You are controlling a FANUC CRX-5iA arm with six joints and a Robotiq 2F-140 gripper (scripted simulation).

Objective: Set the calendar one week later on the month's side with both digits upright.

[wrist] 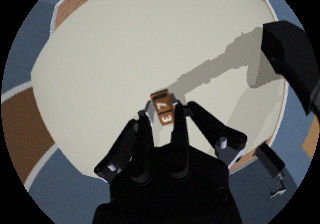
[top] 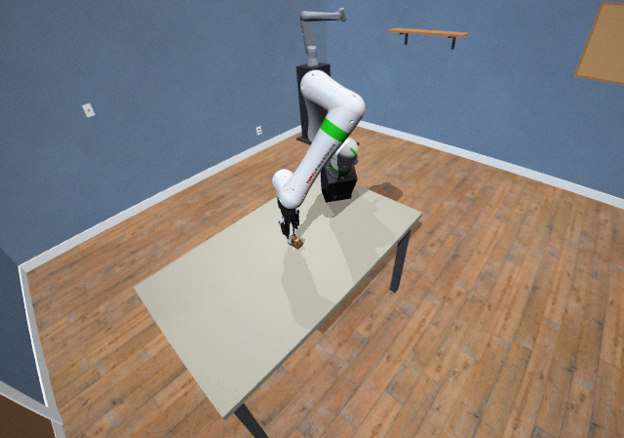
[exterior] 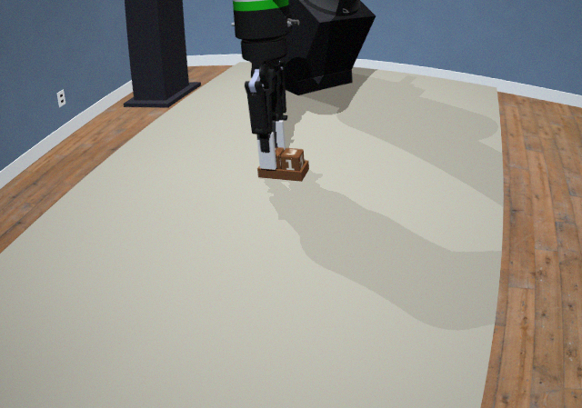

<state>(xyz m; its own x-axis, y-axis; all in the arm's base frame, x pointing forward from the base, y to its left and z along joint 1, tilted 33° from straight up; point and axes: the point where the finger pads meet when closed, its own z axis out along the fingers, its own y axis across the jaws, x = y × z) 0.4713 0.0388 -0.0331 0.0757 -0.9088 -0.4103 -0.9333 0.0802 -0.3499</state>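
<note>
Now: hand 4 cm above the brown wooden tray and 2 cm to the right of it.
</note>
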